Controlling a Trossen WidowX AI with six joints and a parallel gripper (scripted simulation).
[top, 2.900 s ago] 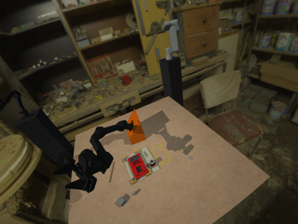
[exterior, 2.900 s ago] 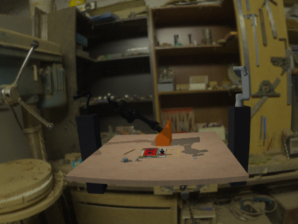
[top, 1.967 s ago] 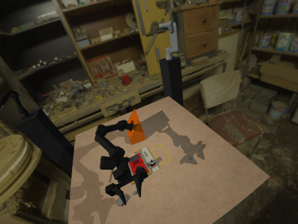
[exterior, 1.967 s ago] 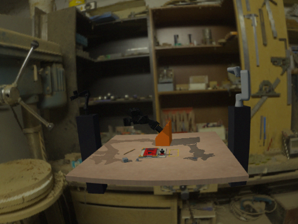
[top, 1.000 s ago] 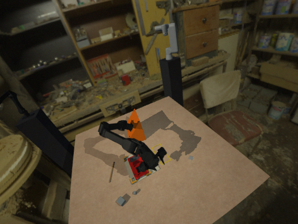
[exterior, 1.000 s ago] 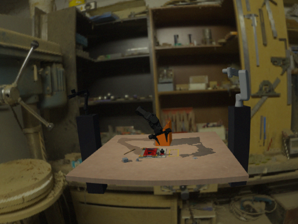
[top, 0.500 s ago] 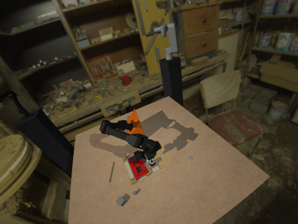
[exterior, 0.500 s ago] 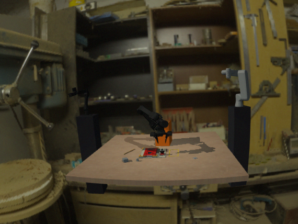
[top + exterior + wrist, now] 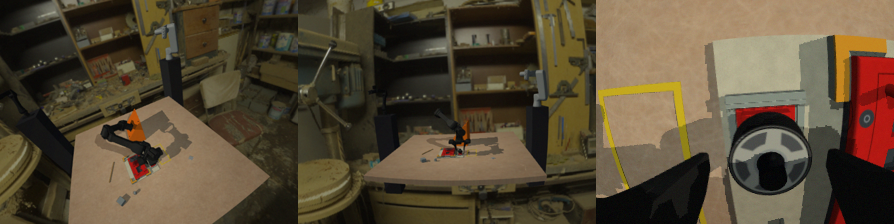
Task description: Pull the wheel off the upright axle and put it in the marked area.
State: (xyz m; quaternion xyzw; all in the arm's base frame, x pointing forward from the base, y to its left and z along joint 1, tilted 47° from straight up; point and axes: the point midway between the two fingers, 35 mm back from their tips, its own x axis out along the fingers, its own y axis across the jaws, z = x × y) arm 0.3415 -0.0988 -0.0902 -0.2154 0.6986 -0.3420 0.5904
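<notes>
The dark wheel lies right at my gripper tip. Also, from my gripper tip: thin wooden stick: 14 cm behind, 31 cm to the right, 4 cm below.
</notes>
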